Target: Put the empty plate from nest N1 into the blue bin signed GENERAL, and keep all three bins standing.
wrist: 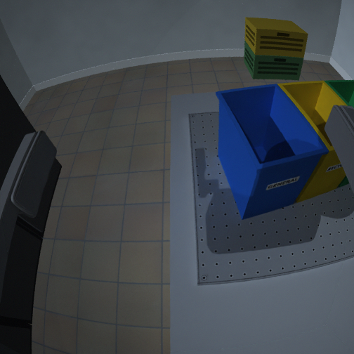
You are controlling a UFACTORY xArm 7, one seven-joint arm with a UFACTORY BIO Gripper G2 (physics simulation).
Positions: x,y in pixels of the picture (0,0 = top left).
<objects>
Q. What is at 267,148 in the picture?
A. A blue bin.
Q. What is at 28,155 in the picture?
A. My gripper.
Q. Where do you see a yellow bin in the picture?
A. At 314,99
</objects>
